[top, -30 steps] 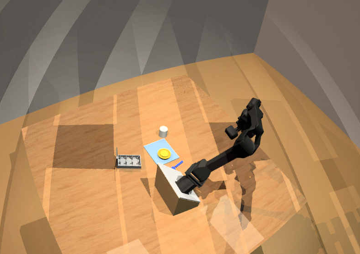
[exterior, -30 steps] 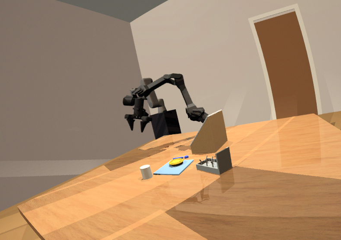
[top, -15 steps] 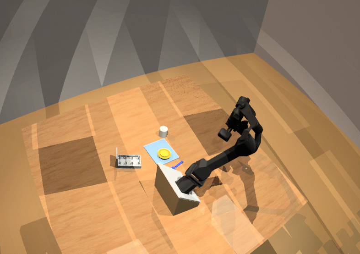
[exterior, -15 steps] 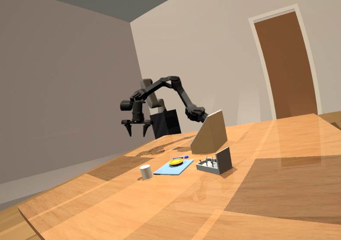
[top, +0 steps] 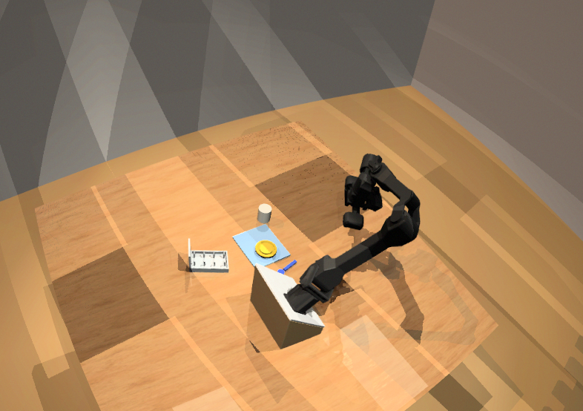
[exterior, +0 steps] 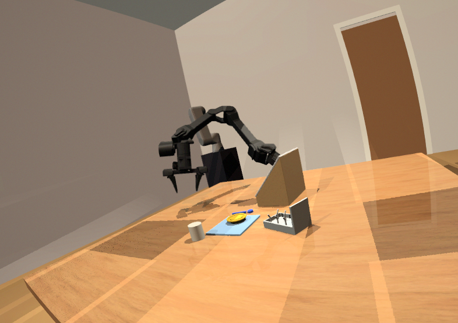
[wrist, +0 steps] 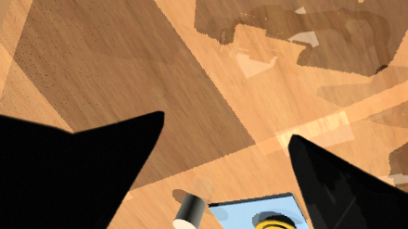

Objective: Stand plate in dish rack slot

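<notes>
Now: the yellow plate 26 cm to the left of my gripper tip, 10 cm below it and 3 cm ahead of it. The rest, counted from my gripper tip: pale blue mat 26 cm to the left, 11 cm below, 6 cm ahead; then blue spoon 23 cm to the left, 11 cm below, 5 cm behind; then white cup 20 cm to the left, 17 cm ahead, 9 cm below.
</notes>
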